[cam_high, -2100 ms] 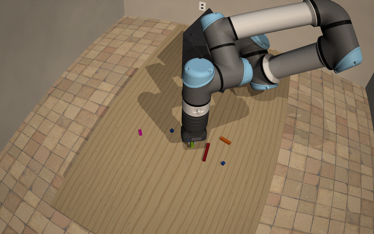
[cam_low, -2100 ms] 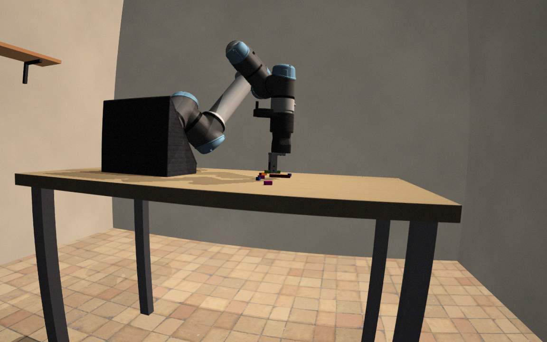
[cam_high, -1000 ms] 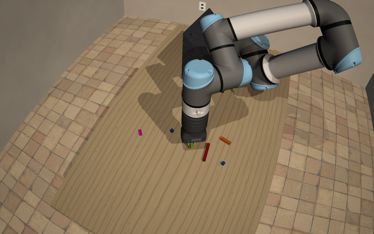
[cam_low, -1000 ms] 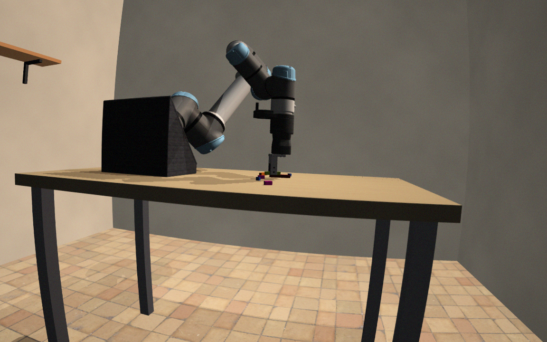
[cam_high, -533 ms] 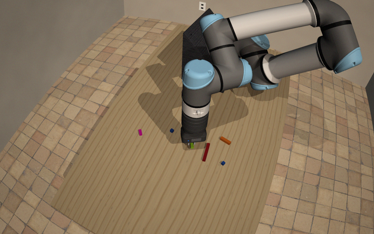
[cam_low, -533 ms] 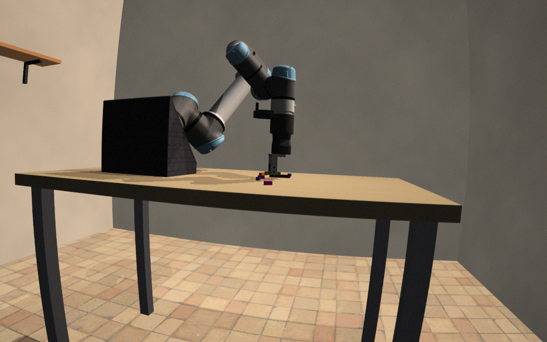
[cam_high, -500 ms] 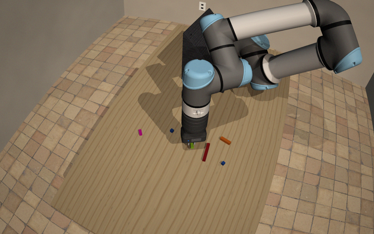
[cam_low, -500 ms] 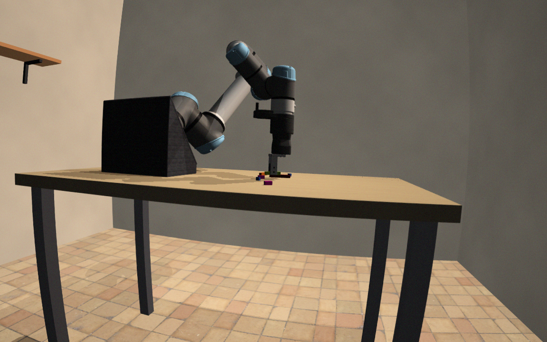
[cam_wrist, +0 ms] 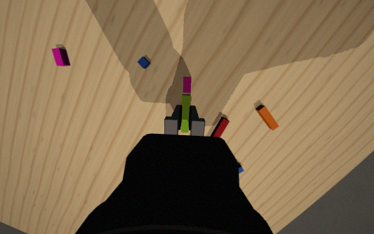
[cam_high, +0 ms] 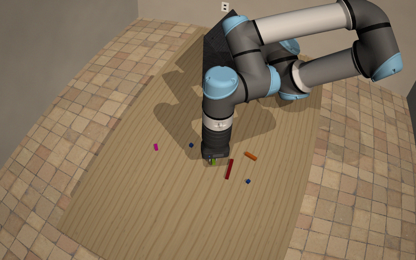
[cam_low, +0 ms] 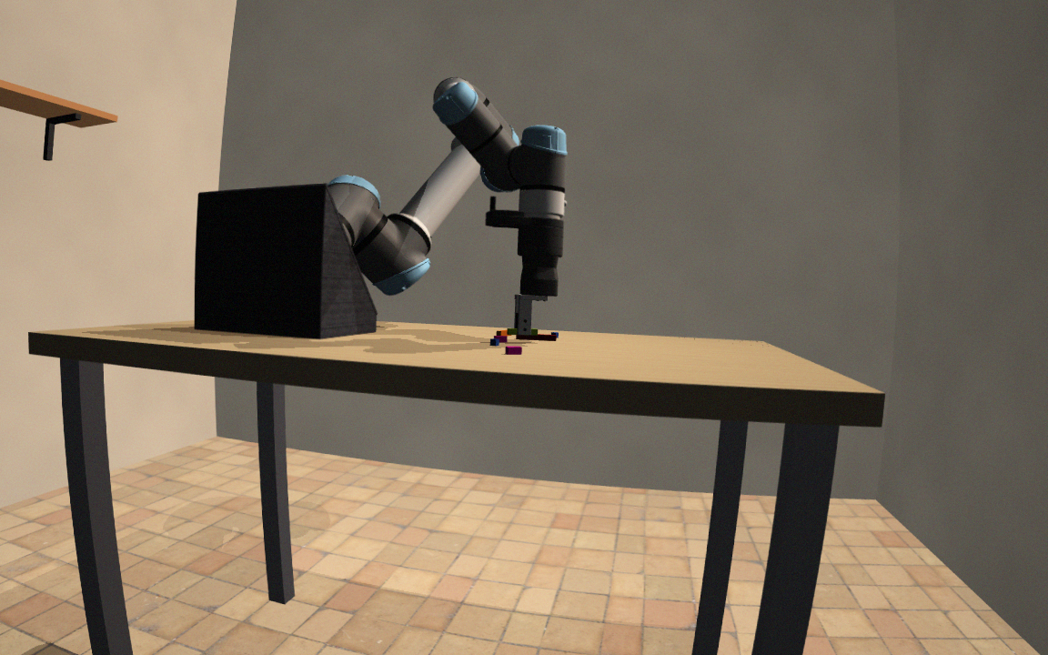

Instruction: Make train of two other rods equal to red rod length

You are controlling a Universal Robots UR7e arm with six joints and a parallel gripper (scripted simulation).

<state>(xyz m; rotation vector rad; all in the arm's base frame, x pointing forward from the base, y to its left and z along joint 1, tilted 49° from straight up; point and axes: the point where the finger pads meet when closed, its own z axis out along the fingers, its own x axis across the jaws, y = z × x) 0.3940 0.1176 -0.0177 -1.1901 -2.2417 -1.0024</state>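
Now: the lime rod 1 cm below my hand. From my hand the other things lie so: red rod (1 cm ahead, 6 cm to the left, 3 cm below); orange rod (6 cm behind, 10 cm to the left, 3 cm below).
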